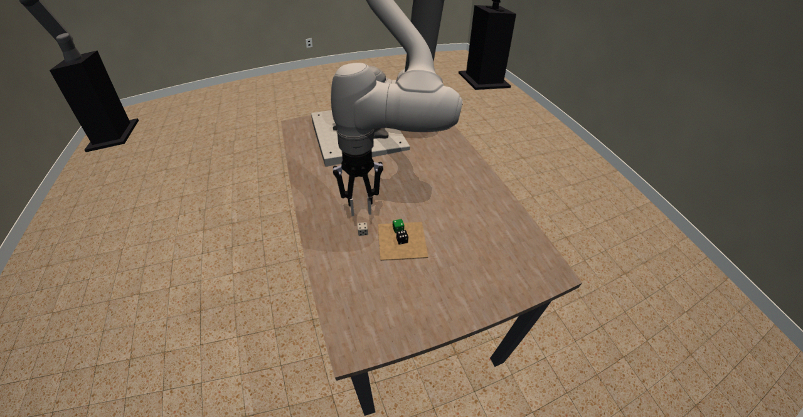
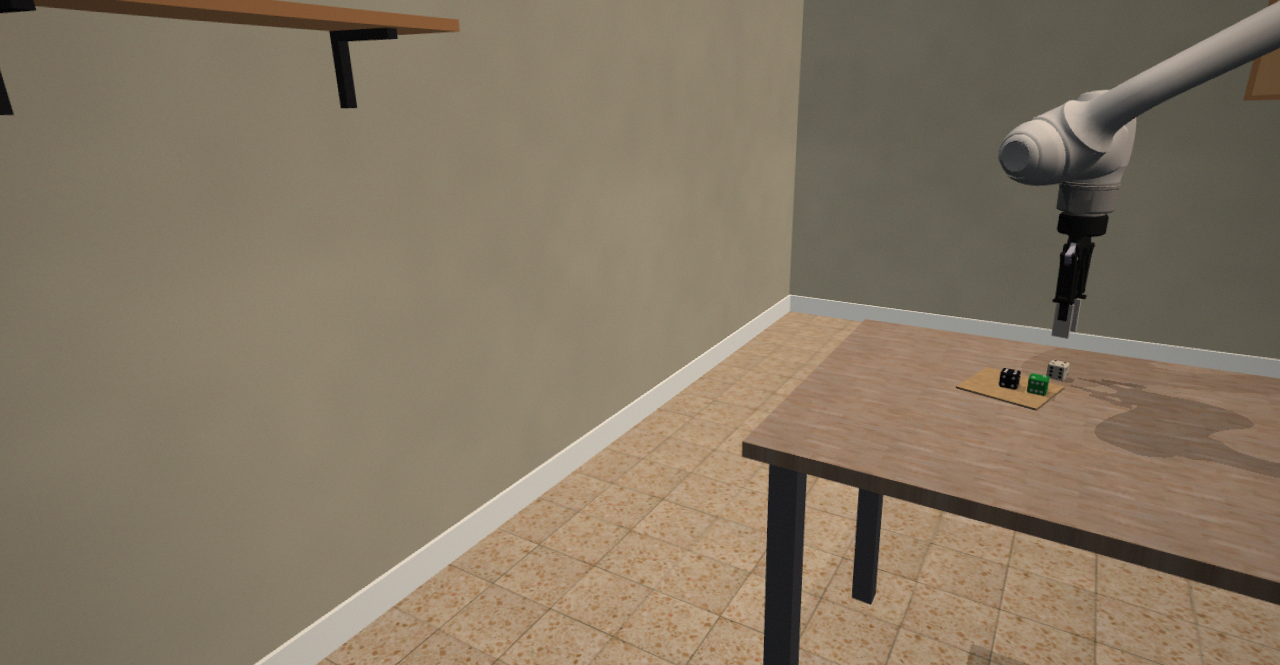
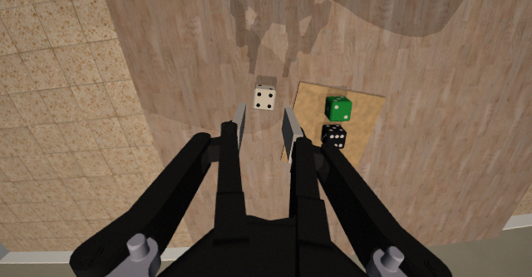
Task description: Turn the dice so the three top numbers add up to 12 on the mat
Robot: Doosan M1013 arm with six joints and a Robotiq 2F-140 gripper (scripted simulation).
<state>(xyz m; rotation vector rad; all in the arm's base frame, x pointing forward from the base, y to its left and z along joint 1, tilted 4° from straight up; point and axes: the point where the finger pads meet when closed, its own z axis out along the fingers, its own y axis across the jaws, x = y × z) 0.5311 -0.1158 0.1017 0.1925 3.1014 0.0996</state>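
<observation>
Now: the white die 110 mm below my hand. From my hand the other things lie so: green die (20 mm ahead, 110 mm to the left, 100 mm below); then black die (60 mm ahead, 110 mm to the left, 100 mm below); then tan mat (60 mm ahead, 110 mm to the left, 120 mm below).
</observation>
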